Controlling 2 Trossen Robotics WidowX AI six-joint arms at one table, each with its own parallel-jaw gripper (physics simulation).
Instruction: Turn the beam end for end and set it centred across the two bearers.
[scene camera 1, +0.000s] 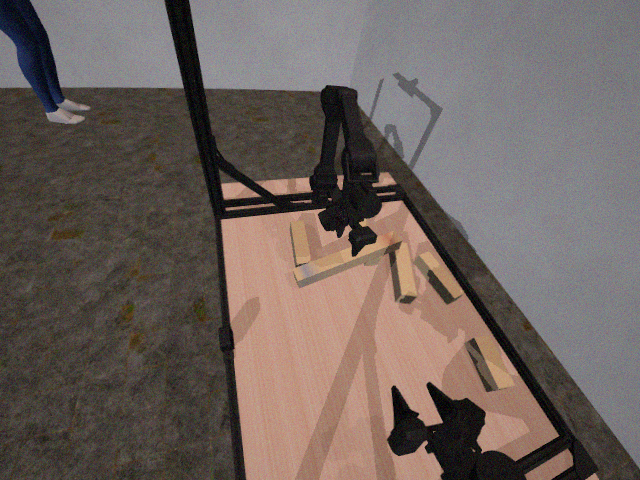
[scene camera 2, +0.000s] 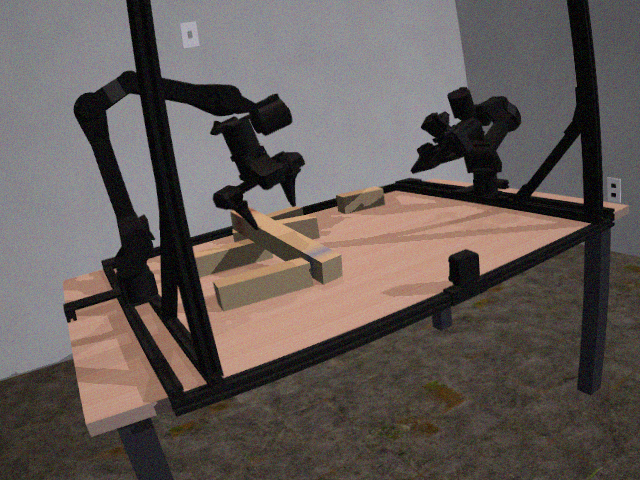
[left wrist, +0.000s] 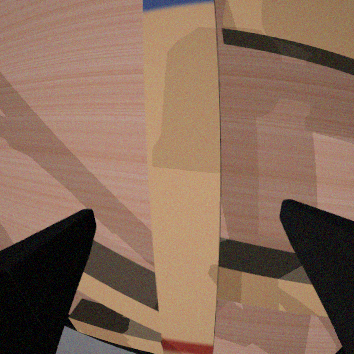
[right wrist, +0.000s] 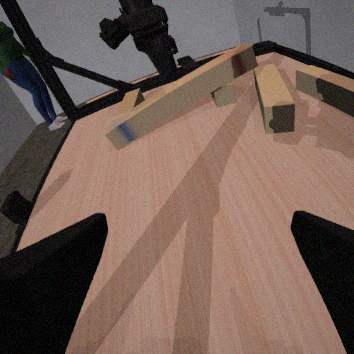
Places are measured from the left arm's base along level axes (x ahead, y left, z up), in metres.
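Pixels of known places: left gripper, fingertip midpoint: (scene camera 1: 346, 246) (scene camera 2: 275, 217) (left wrist: 189, 214) (right wrist: 162, 71); right gripper, fingertip midpoint: (scene camera 1: 411, 384) (scene camera 2: 420, 168) (right wrist: 201, 222); left arm's base at its link origin: (scene camera 1: 319, 198) (scene camera 2: 140, 299) (right wrist: 169, 73); right arm's base at its link origin: (scene camera 2: 486, 193).
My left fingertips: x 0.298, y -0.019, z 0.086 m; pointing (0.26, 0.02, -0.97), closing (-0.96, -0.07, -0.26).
Note:
For each thing: its middle in the pictures, then the offset to it from my left fingertips.
- long wooden beam at the middle of its body: (left wrist: 189, 195) (scene camera 2: 280, 240) (right wrist: 179, 93) (scene camera 1: 348, 258) dx +0.009, dy +0.018, dz -0.052 m
- separate block at the middle of its body: (scene camera 2: 360, 199) (scene camera 1: 488, 363) dx +0.383, dy +0.287, dz -0.082 m
The long wooden beam (scene camera 1: 330, 263) (scene camera 2: 284, 238) (left wrist: 185, 215) (right wrist: 180, 95) lies slanting among shorter blocks. It has a blue band at one end and a red band at the other; the red end looks higher, over blocks. In scene camera 1 the blue end is at the left. My left gripper (scene camera 1: 347, 244) (scene camera 2: 274, 215) (left wrist: 189, 214) is open and empty above the beam, its fingertips on either side of it in the left wrist view. My right gripper (scene camera 1: 412, 385) (right wrist: 201, 222) is open and empty, away from the beam. I cannot tell which blocks are the two bearers.
One block (scene camera 1: 299, 242) (scene camera 2: 263, 284) lies beside the blue end. Another block (scene camera 2: 232, 257) (left wrist: 260, 290) passes near the beam's middle. Two blocks (scene camera 1: 404, 273) (scene camera 1: 438, 277) lie near the red end. A separate block (scene camera 1: 493, 364) (scene camera 2: 360, 200) lies nearer the right arm. A black frame (scene camera 2: 336, 343) edges the table.

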